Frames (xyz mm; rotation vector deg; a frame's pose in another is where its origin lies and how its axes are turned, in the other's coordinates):
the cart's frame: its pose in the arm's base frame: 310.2 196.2 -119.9 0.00 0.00 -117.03
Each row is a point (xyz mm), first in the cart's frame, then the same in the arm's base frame.
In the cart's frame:
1: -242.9 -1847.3 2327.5
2: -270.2 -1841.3 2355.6
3: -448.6 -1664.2 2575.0
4: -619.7 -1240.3 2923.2
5: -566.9 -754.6 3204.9
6: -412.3 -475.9 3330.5
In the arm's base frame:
1: -1224.9 1252.1 2207.6
2: -1207.2 1273.7 2235.7
3: -968.3 1352.1 2455.1
4: -513.0 1311.9 2803.3
5: -104.3 1044.1 3085.0
6: 73.7 779.7 3210.6

